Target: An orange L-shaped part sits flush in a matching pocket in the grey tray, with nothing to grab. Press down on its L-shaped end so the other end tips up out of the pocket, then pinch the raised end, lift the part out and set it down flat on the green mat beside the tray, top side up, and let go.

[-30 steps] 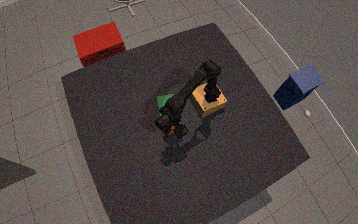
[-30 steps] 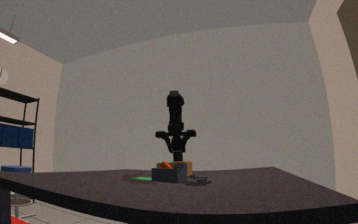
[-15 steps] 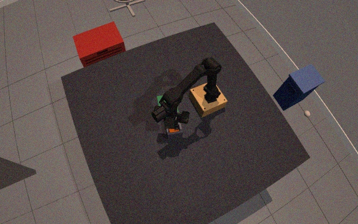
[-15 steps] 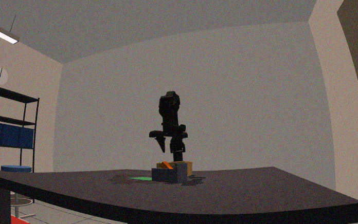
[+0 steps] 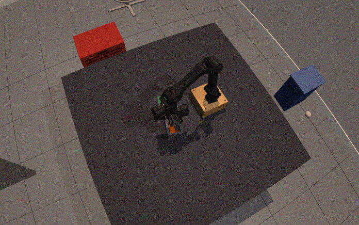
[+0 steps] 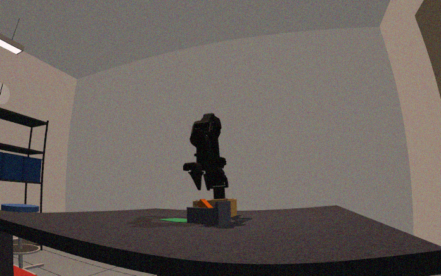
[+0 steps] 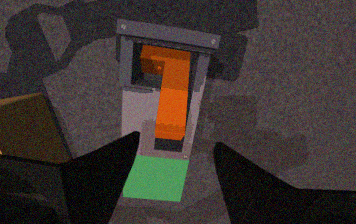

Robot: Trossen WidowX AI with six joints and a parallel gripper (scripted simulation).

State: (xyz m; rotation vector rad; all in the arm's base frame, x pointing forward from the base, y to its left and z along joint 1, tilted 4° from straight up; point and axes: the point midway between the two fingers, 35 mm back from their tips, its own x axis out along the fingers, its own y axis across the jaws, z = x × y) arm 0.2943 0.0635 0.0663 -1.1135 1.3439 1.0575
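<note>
The orange L-shaped part is 90 mm below my gripper tip, 30 mm to the left of it and 10 mm behind it.
</note>
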